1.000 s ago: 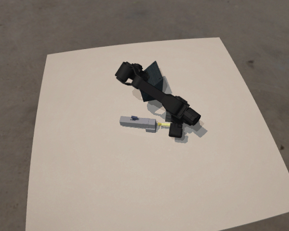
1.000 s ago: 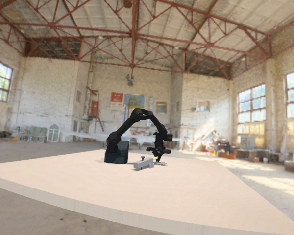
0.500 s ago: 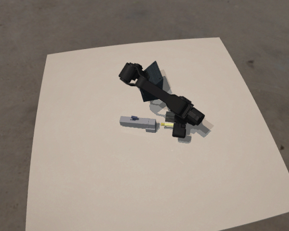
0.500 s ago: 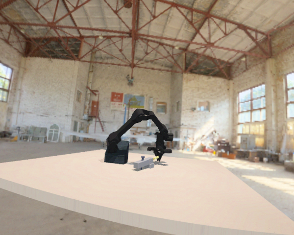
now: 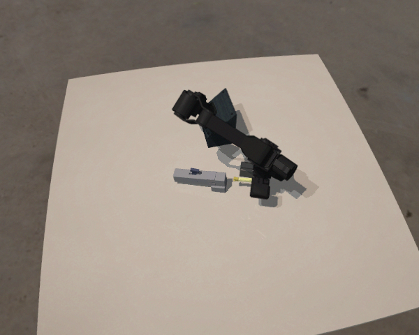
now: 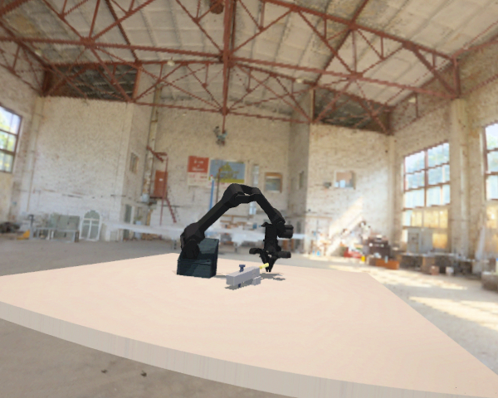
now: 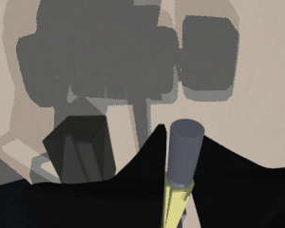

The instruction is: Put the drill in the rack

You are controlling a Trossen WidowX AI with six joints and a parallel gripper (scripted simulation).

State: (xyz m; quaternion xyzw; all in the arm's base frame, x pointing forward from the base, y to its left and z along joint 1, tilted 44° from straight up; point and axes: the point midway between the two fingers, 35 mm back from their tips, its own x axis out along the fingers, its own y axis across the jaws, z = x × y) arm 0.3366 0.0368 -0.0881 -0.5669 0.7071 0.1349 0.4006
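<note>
The drill lies 40 mm to the right of my gripper tip, 30 mm above it and 20 mm behind it. Also, from my gripper tip: dark grey rack 80 mm behind, 10 mm below; then grey housing block 190 mm to the right, 80 mm behind; then blue key 210 mm to the right, 90 mm behind, 20 mm above.
</note>
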